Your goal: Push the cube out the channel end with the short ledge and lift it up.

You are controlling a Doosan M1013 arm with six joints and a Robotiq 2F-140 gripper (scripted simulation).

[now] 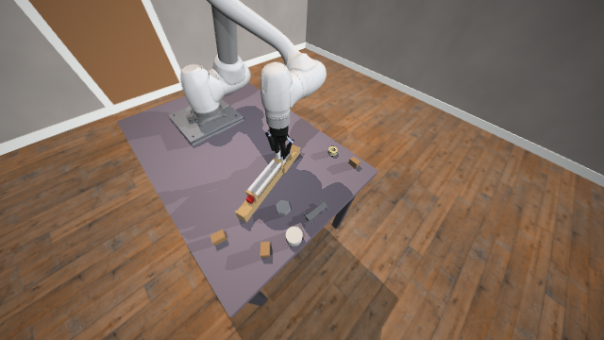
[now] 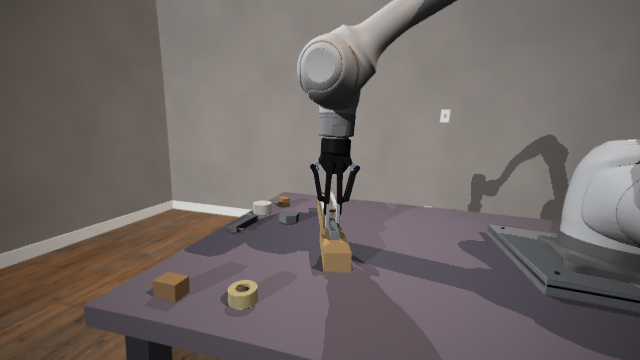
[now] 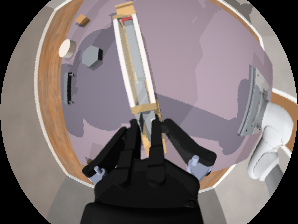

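My gripper is now 5 cm short of the channel, 11 cm to the left of it and 3 cm above it. Round my hand: grey hexagonal piece 19 cm ahead, 11 cm to the right, 7 cm below; grey handle piece 29 cm ahead, 8 cm below; yellow ring 6 cm ahead, 29 cm to the left, 7 cm below.
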